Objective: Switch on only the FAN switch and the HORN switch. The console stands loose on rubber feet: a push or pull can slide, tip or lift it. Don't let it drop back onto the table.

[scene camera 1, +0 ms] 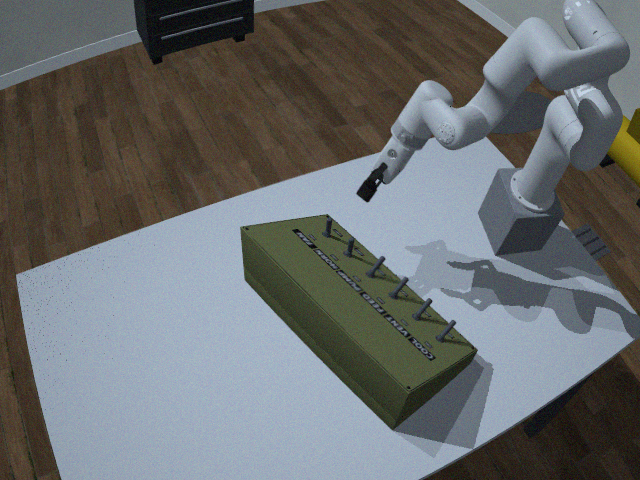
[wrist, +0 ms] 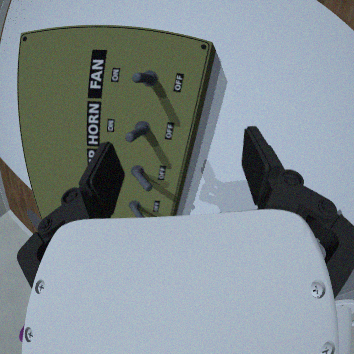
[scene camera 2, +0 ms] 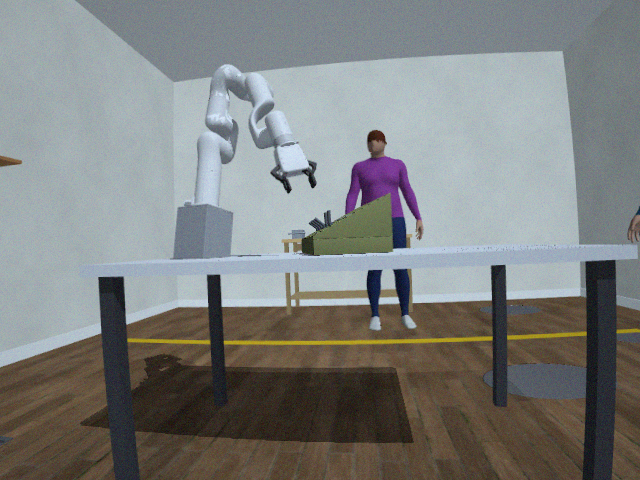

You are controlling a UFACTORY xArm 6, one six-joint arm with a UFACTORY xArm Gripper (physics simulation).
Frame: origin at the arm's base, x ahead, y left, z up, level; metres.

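Seen in the pictures: gripper, fingertip midpoint: (scene camera 1: 371, 188) (wrist: 178, 150) (scene camera 2: 302, 189); arm's base, link origin: (scene camera 1: 532, 191) (scene camera 2: 205, 209).
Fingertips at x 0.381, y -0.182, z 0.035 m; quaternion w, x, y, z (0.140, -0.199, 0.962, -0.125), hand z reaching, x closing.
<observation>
Offsets run from my fingertips to a thing's middle.
The olive wedge console {0.141 m ahead, 0.158 m left, 0.155 m down} (scene camera 1: 289, 258) (scene camera 2: 361, 232) (wrist: 55, 100) sits level on the table, with no visible lift. The FAN switch {0.084 m ahead, 0.030 m right, 0.100 m down} (scene camera 1: 327, 227) (wrist: 144, 77) leans toward its ON mark. The HORN switch {0.076 m ahead, 0.042 m left, 0.100 m down} (scene camera 1: 349, 248) (wrist: 137, 131) also leans toward ON. The PUMP switch {0.055 m ahead, 0.112 m left, 0.106 m down} (scene camera 1: 376, 267) (wrist: 141, 178) leans toward OFF, and the FEED, VENT and COOL switches tilt the same way as it in scene camera 1. My gripper (scene camera 1: 366, 191) (scene camera 2: 300, 189) (wrist: 178, 150) is open and empty, above and apart from the console, on the robot-base side of its FAN end.
The white table (scene camera 1: 155, 335) (scene camera 2: 465, 254) carries the console and the grey base block (scene camera 1: 516, 217) (scene camera 2: 202, 232) of the arm. A person in a purple top (scene camera 2: 379, 180) stands beyond the table, near a wooden bench (scene camera 2: 330, 295). A dark drawer cabinet (scene camera 1: 196, 25) stands on the floor.
</observation>
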